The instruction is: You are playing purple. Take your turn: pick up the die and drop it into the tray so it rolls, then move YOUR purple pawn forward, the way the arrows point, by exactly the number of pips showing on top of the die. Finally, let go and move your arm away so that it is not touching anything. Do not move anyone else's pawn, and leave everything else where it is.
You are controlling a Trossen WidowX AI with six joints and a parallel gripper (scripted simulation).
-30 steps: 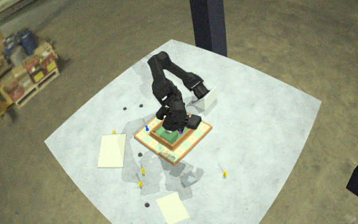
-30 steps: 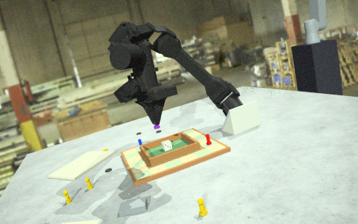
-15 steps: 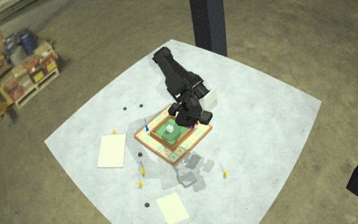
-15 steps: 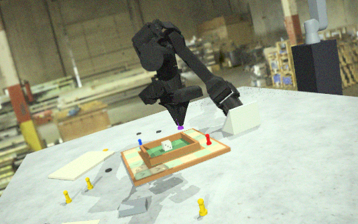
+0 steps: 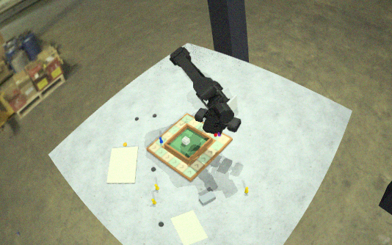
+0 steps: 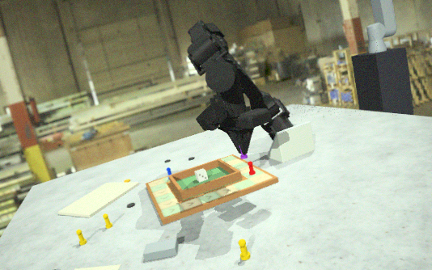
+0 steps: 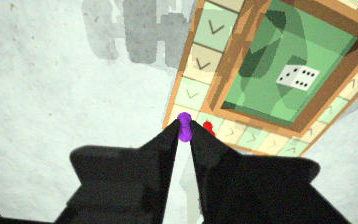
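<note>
Right now the red pawn is 30 mm behind my gripper tip, 60 mm to the right of it and 60 mm below it. The rest, counted from my gripper tip: white die 90 mm ahead, 120 mm to the right, 60 mm below; then green tray 90 mm ahead, 110 mm to the right, 80 mm below; then purple pawn 10 mm above.
</note>
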